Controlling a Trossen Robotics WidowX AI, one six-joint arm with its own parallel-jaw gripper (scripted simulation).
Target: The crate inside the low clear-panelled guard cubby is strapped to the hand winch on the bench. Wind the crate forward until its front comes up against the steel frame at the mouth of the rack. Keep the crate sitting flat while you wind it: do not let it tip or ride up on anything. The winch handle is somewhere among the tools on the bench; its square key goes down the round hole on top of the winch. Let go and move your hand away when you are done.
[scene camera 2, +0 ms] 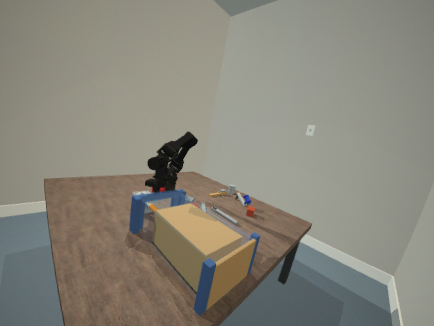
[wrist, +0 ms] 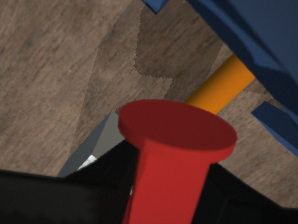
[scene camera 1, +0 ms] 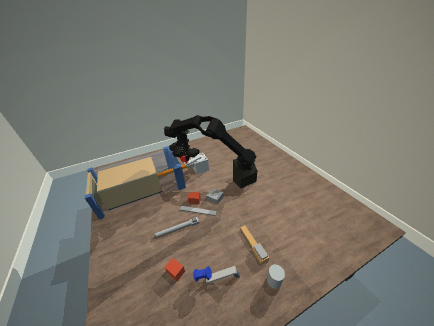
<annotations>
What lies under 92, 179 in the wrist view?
My gripper.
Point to a red handle knob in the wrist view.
177, 142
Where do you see a grey winch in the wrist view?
At 106, 135
</annotations>
